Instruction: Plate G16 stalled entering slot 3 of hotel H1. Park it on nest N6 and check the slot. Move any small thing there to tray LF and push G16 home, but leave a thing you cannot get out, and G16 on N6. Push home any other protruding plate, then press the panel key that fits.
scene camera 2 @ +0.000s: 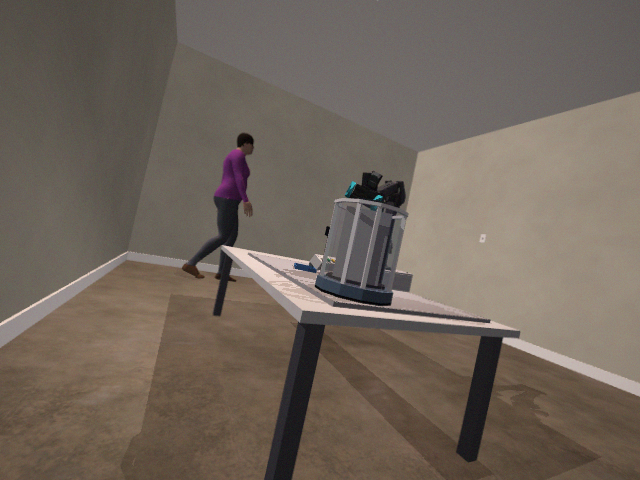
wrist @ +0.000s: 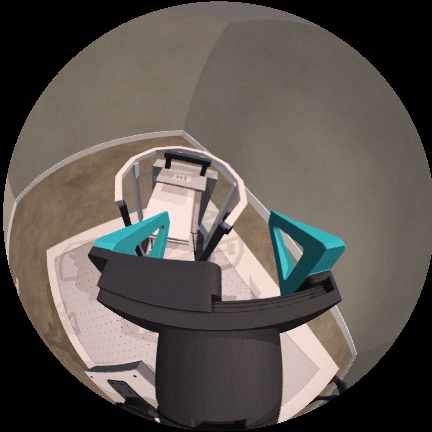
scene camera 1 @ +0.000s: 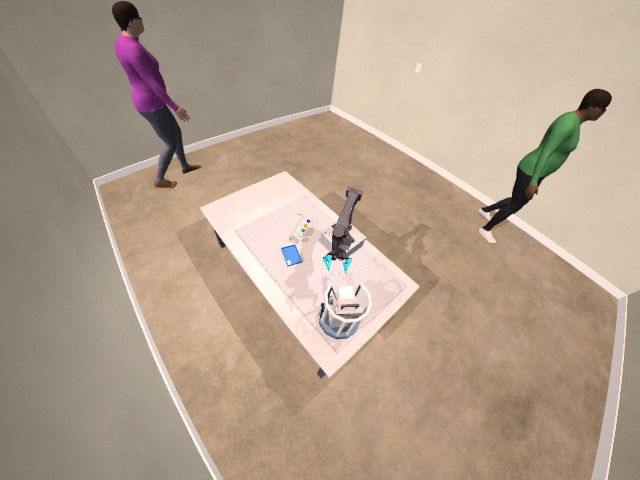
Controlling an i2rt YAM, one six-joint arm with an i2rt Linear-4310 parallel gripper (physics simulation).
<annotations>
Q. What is my gripper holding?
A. Nothing.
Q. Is my gripper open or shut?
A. Open.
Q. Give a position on a round plate rack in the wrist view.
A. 219,196
</annotations>
